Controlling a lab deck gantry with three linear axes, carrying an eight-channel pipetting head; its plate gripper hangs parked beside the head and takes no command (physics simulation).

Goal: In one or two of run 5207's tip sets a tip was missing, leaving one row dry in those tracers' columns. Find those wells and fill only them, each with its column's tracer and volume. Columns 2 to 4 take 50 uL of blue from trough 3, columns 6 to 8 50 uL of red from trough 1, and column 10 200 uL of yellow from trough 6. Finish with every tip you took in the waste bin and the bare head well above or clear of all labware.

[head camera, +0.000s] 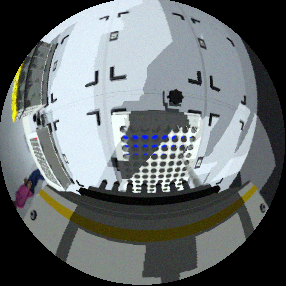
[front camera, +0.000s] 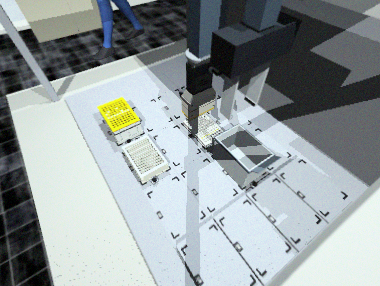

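The pipetting head (front camera: 199, 100) hangs low over the rear part of the white well plate (front camera: 210, 136) (head camera: 118, 131). In the head view, its row of dark nozzles (head camera: 145, 188) stands over the near end of the plate. A pale slender shape, perhaps one tip, shows at the right nozzles. Blue shows in several wells of the second to fourth rows from the plate's far edge; a shadow covers part of them. Red or yellow in the wells cannot be made out. The parked plate gripper (front camera: 239, 111) is open, its two pale paddles apart with nothing between them.
The yellow tip rack (front camera: 120, 116) (head camera: 18, 92) stands at the left rear. The pale trough rack (front camera: 155, 172) (head camera: 49, 160) stands in front of it. The open grey waste bin (front camera: 239, 169) stands right of the plate. A person's legs (front camera: 106, 25) show behind the deck.
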